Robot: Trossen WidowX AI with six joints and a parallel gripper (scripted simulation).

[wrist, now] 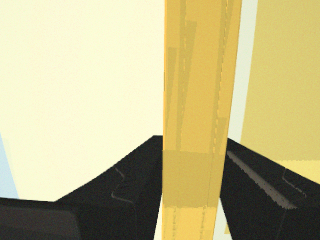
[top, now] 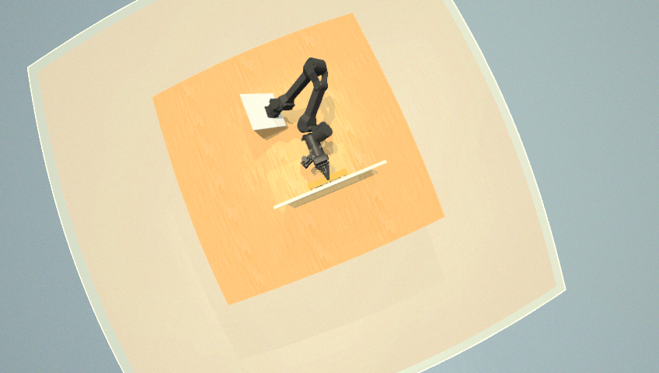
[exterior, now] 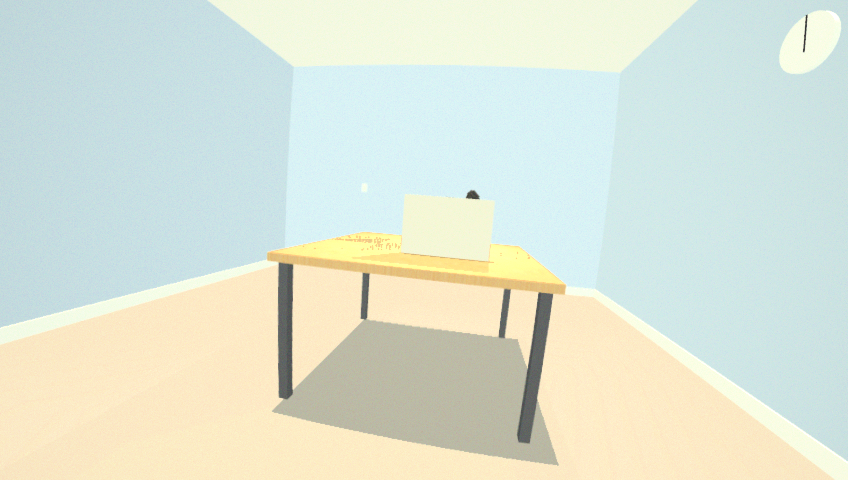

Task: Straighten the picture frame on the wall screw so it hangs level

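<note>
The picture frame is 50 mm below my gripper tip. Round my gripper tip: white wall panel (70 mm below, 10 mm ahead).
</note>
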